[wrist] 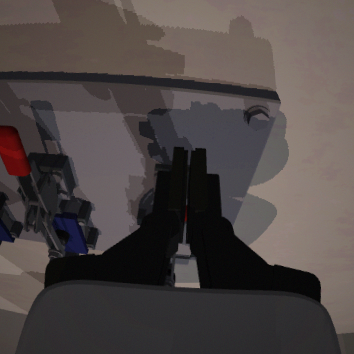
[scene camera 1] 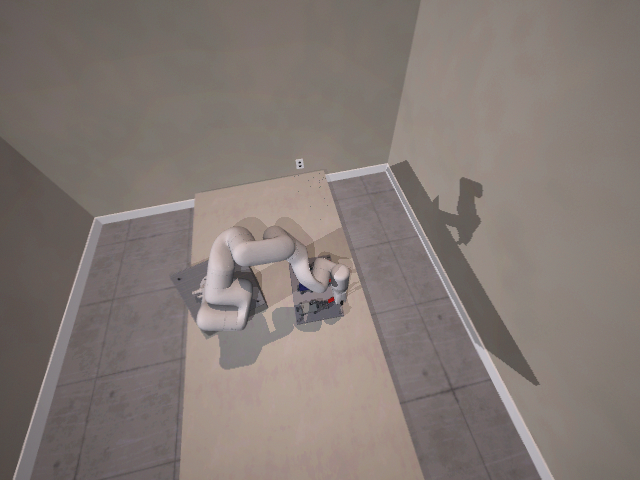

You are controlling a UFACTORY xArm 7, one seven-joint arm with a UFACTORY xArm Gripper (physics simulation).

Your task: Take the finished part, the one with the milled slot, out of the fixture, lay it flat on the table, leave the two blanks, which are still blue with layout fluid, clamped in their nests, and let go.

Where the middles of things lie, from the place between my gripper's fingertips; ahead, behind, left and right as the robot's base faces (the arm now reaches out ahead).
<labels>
Right now the fixture plate [scene camera 1: 333, 311] is 70 mm behind my hand, 140 mm to the left of it and 60 mm below it.
</labels>
